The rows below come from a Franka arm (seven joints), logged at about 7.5 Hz.
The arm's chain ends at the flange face. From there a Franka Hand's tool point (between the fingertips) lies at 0.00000 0.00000 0.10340 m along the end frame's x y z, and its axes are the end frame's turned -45 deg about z.
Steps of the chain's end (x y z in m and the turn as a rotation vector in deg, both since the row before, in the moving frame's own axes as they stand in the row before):
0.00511 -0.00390 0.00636 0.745 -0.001 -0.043
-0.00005 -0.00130 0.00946 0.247 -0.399 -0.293
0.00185 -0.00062 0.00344 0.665 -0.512 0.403
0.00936 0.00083 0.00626 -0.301 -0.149 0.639
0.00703 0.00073 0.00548 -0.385 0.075 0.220
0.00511 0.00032 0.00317 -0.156 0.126 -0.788
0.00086 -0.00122 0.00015 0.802 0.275 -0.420
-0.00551 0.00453 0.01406 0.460 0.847 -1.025
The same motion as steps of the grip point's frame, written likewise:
0.00732 -0.00010 0.00635 0.528 0.526 -0.043
0.00069 -0.00178 0.00946 0.457 -0.107 -0.293
0.00195 -0.00063 0.00343 0.832 0.108 0.403
0.00546 0.00740 0.00626 -0.107 -0.318 0.639
0.00406 0.00607 0.00548 -0.325 -0.219 0.220
0.00335 0.00420 0.00317 -0.199 -0.021 -0.788
0.00284 -0.00093 0.00014 0.373 0.762 -0.420
-0.00543 -0.00021 0.01405 -0.274 0.924 -1.025

